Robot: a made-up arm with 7 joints. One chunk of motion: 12 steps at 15 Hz.
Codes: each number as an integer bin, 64 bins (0 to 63) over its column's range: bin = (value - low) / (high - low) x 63, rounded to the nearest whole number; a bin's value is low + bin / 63 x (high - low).
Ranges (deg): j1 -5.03..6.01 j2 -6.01..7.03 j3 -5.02..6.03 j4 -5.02..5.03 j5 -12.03..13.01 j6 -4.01..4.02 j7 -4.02..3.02
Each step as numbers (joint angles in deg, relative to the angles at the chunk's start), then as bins.
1 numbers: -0.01 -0.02 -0.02 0.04 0.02 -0.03 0.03
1 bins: 29 29 29 32 30 31 36
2 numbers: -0.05 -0.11 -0.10 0.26 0.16 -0.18 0.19
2 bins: 28 29 28 33 31 30 38
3 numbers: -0.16 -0.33 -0.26 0.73 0.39 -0.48 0.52
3 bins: 28 27 27 36 31 28 41
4 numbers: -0.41 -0.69 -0.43 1.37 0.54 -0.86 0.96
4 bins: 26 26 26 40 32 25 45
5 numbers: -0.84 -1.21 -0.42 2.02 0.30 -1.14 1.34
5 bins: 24 23 26 44 31 23 48
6 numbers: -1.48 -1.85 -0.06 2.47 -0.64 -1.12 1.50
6 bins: 20 20 28 47 29 23 49
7 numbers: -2.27 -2.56 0.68 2.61 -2.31 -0.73 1.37
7 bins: 16 17 32 48 24 26 48
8 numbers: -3.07 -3.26 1.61 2.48 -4.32 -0.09 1.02
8 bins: 11 13 38 47 19 31 45
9 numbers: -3.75 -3.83 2.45 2.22 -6.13 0.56 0.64
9 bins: 7 11 43 45 15 36 42
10 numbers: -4.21 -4.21 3.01 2.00 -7.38 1.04 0.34
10 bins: 5 9 46 44 12 40 39
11 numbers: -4.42 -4.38 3.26 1.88 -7.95 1.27 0.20
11 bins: 3 8 47 43 10 41 38
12 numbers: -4.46 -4.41 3.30 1.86 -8.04 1.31 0.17
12 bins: 3 8 47 43 10 42 37
